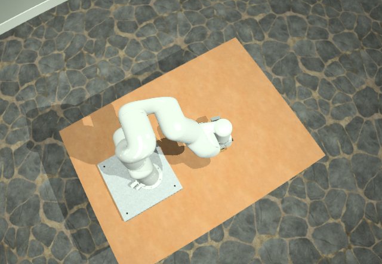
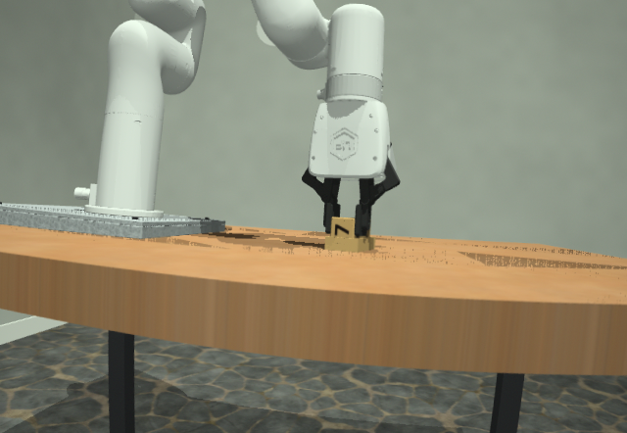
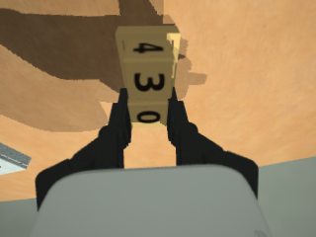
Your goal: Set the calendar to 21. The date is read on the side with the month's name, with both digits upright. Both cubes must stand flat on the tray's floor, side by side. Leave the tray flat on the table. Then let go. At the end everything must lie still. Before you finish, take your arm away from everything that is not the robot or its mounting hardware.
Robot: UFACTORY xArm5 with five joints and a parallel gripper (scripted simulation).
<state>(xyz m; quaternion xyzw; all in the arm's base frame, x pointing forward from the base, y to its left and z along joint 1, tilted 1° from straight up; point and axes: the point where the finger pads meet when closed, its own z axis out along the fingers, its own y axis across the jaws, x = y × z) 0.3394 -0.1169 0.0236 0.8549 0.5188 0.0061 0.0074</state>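
Right now the wooden calendar tray is 3 cm below my hand, 1 cm to the left of it and 1 cm ahead of it.
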